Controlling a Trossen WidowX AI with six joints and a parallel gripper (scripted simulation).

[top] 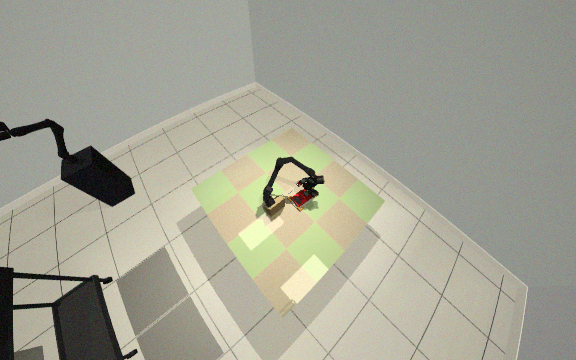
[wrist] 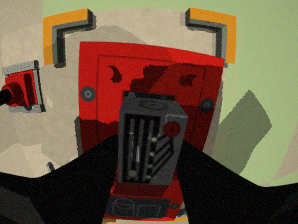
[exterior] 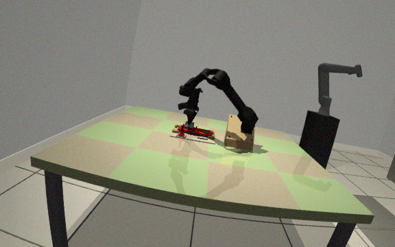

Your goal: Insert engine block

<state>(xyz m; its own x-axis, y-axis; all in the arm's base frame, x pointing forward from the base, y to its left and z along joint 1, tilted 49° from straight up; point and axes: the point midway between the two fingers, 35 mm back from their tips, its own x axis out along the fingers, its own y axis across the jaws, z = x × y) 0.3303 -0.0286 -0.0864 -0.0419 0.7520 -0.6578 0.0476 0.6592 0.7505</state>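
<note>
My gripper tip is now 1 cm above the grey engine block.
</note>
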